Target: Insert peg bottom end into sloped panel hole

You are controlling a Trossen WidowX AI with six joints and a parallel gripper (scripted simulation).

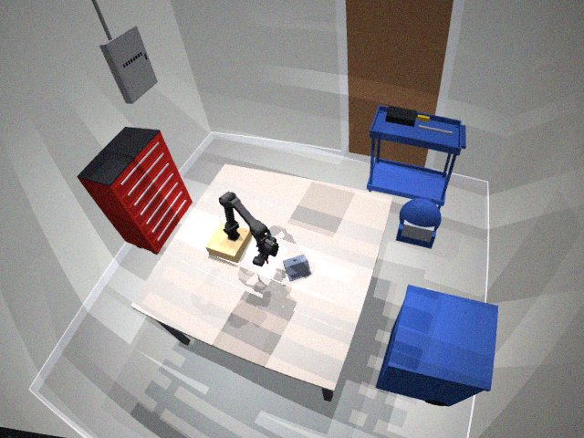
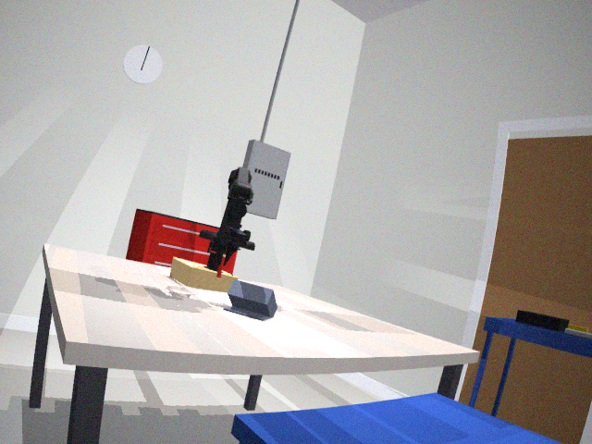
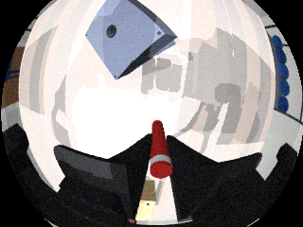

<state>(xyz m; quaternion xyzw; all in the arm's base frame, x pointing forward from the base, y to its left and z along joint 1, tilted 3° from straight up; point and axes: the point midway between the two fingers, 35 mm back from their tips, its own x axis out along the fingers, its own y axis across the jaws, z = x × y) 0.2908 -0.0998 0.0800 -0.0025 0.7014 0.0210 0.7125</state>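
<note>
Now: the grey-blue sloped panel 140 mm ahead of my gripper tip, 80 mm below it and 70 mm to the left of it. From my gripper tip the other things lie so: red peg: 20 mm above.
</note>
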